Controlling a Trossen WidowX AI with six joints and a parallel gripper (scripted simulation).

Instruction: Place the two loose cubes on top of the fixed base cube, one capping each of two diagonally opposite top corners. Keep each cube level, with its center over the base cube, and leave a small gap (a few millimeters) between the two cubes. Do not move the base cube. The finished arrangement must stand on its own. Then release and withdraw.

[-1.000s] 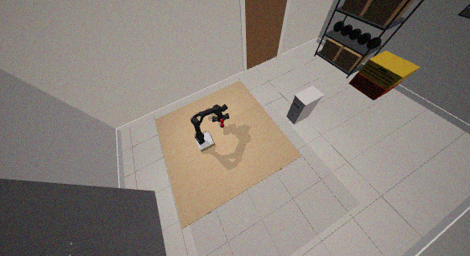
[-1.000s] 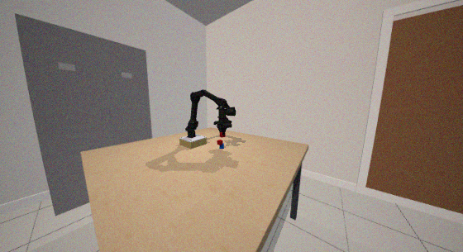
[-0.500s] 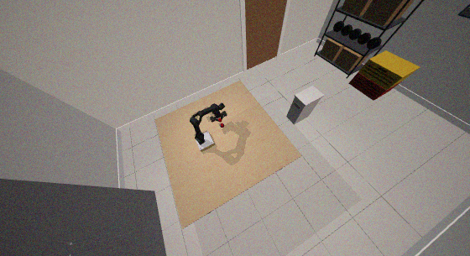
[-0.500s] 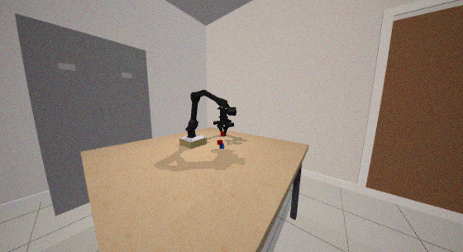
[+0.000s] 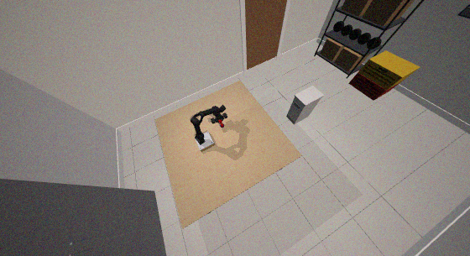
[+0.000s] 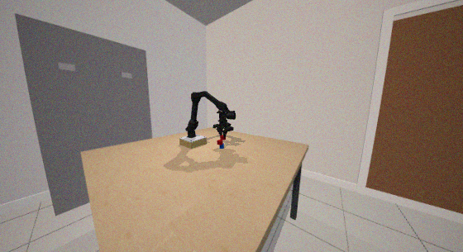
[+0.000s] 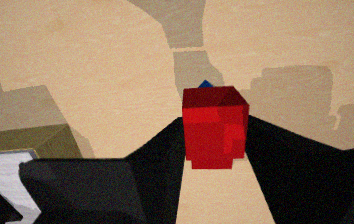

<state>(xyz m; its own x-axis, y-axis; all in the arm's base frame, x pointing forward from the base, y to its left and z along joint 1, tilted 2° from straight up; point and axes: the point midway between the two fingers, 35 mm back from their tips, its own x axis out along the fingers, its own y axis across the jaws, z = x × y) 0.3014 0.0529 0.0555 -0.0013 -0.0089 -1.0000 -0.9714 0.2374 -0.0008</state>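
Right now the blue base cube is 2 cm to the right of my gripper tip and 7 cm below it. Round my gripper tip: red cube (right at my gripper tip).
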